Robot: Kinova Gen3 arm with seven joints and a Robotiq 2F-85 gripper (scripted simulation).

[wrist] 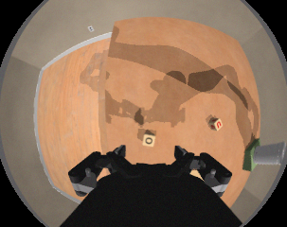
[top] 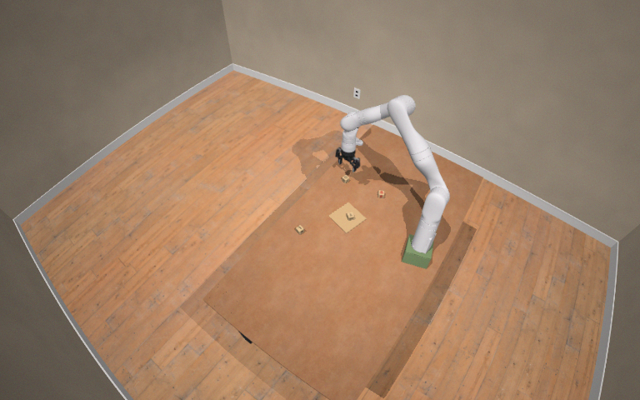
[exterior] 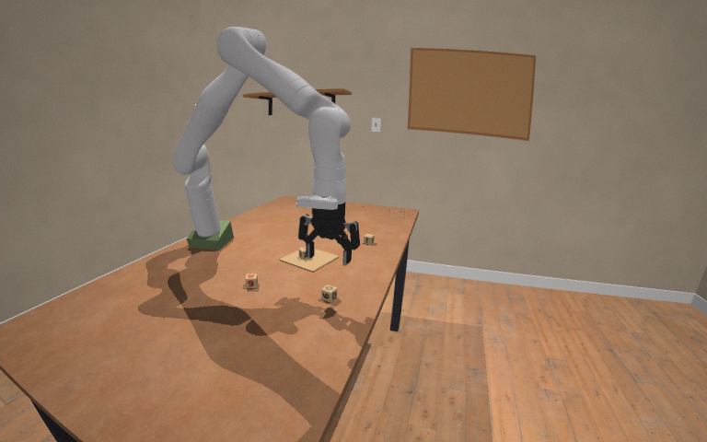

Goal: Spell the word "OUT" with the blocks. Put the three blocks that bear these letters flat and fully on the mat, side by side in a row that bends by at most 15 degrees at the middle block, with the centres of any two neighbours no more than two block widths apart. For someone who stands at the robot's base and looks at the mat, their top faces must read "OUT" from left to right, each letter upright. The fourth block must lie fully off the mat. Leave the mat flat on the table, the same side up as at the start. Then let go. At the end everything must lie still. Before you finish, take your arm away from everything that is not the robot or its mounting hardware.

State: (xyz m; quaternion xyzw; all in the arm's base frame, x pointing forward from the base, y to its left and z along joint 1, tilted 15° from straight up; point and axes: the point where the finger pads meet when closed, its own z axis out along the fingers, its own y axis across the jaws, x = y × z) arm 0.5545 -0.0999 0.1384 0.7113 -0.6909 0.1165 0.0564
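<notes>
My hand is 100 mm above the letter block. The rest, counted from my hand: tan mat: 200 mm to the left, 160 mm behind, 110 mm below.
</notes>
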